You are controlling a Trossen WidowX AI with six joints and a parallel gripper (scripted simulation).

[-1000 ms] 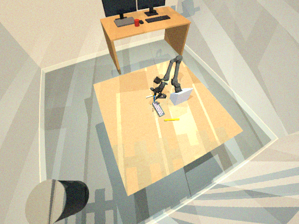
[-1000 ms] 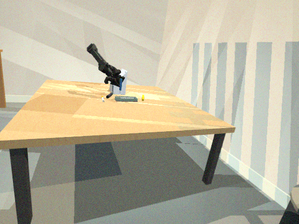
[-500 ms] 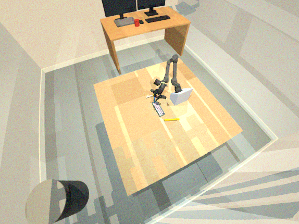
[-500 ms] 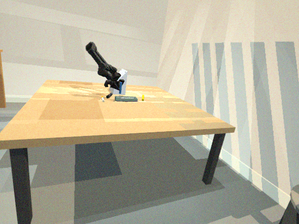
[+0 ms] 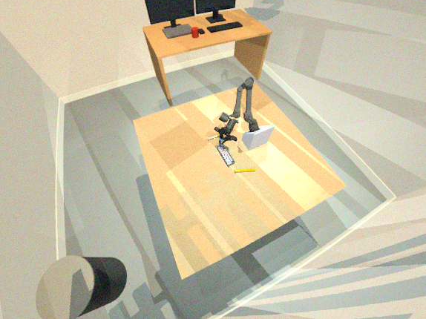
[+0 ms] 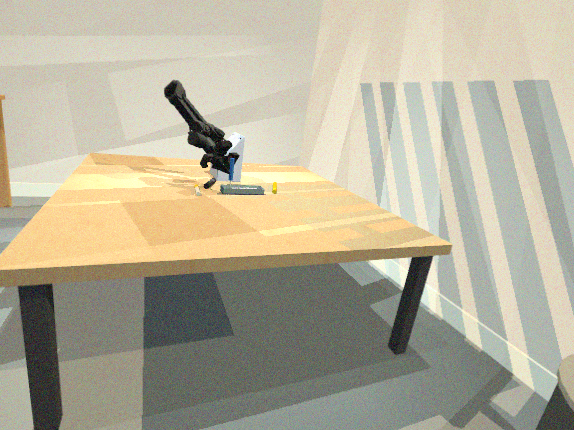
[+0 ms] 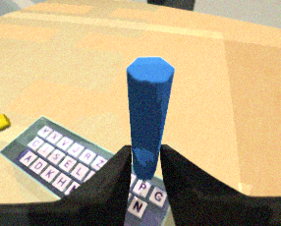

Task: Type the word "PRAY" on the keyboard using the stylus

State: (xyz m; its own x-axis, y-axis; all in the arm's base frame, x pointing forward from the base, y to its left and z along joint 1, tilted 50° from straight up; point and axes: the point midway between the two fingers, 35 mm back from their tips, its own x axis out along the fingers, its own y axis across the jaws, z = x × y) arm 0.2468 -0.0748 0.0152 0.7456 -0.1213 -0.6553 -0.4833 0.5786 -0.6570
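My gripper tip is 12 cm past the dark marker, 8 cm above it and 6 cm to the left of it. Round my gripper tip: yellow cylinder (24 cm to the left, 8 cm below, 8 cm behind); small white pen (13 cm to the right, 8 cm below, 4 cm behind); blue stylus (2 cm below).
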